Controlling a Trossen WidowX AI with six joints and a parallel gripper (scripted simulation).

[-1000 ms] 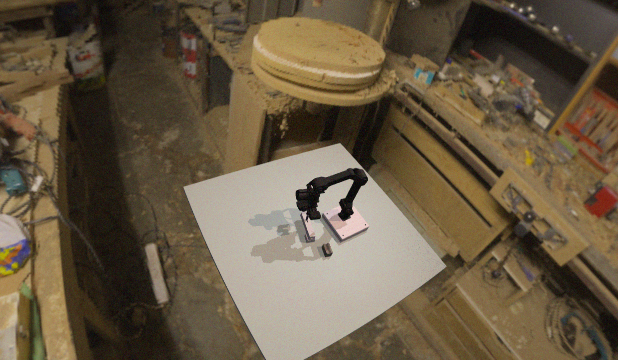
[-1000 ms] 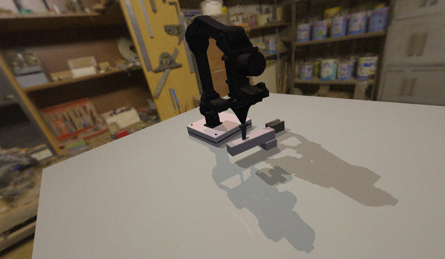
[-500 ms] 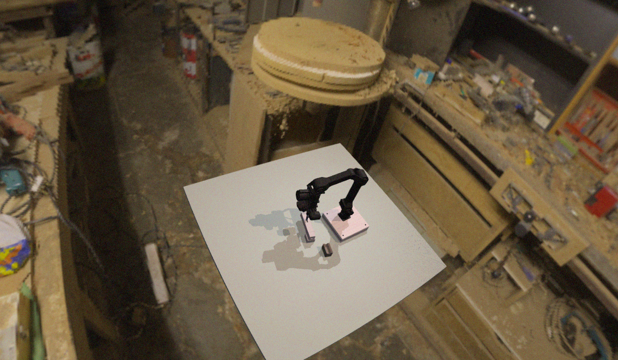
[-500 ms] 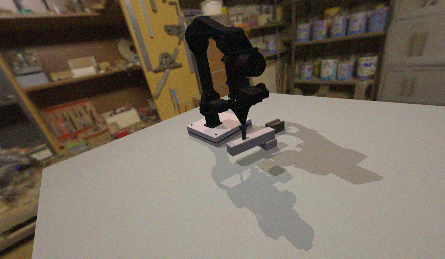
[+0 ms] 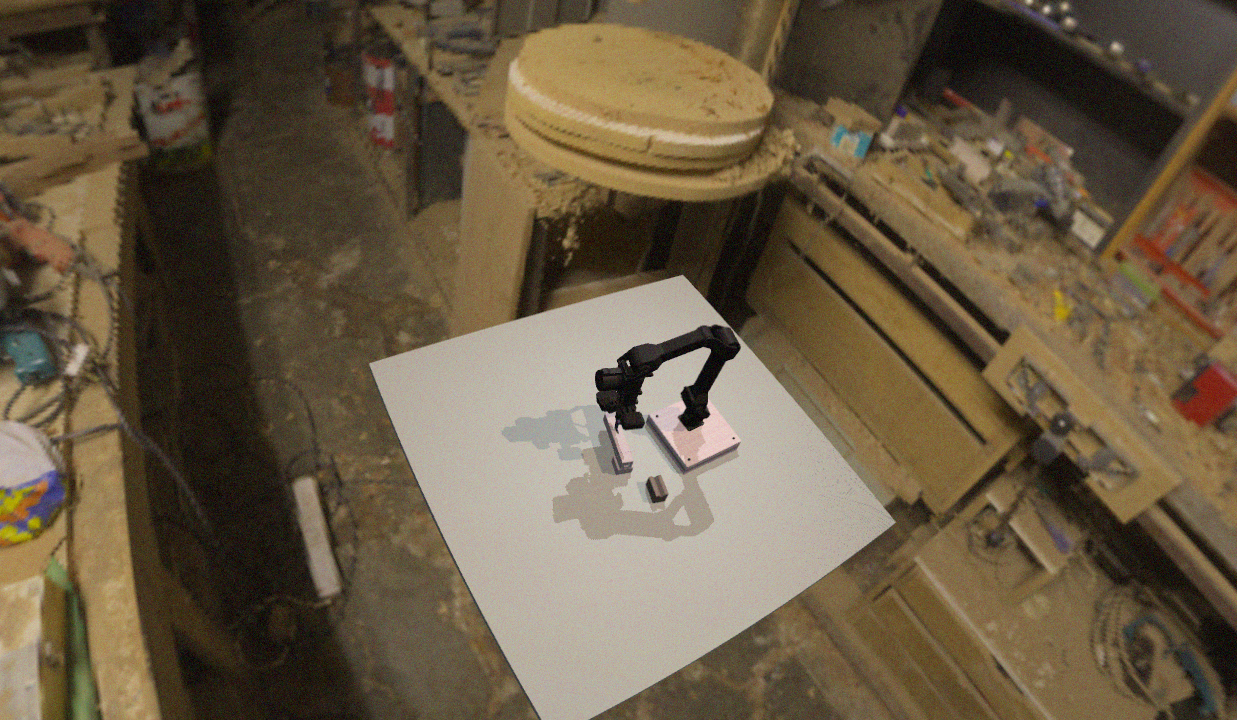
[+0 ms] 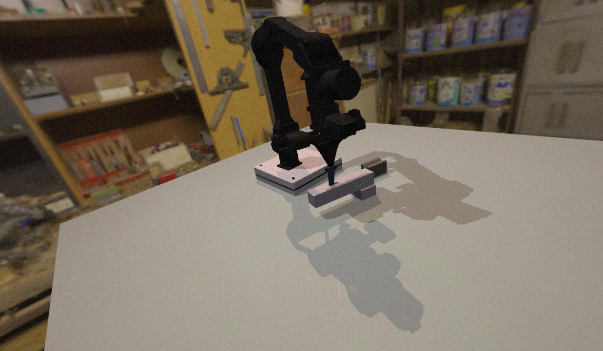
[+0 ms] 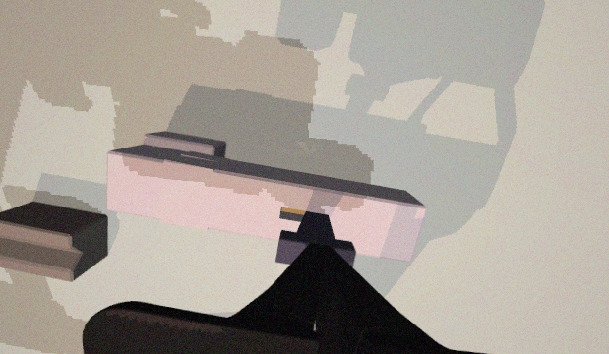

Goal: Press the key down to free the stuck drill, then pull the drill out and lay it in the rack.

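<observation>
The dark key is 3 cm below my gripper tip. Also, from my gripper tip: housing block: 8 cm below, 3 cm to the left; dark rack: 21 cm to the left, 10 cm below, 2 cm behind; drill: 7 cm below, 5 cm to the left, 1 cm ahead.
</observation>
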